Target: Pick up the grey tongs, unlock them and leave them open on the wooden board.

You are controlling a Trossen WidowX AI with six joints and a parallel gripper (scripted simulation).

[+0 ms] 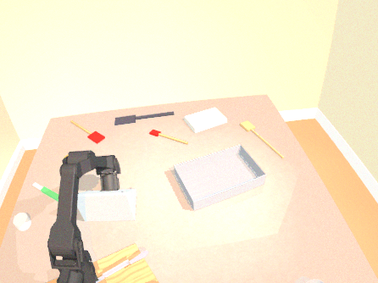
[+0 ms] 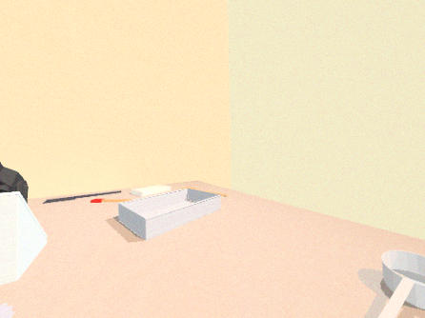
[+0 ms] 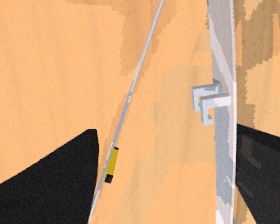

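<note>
Now: the yellow lock mark 20 mm to the right of my gripper tip, 10 mm ahead of it and 10 mm above it. The rest, counted from my gripper tip: wooden board: 40 mm below; yellow disc: 660 mm to the left, 180 mm behind, 40 mm below; roasting tin: 460 mm ahead, 420 mm to the left, 20 mm below.
</note>
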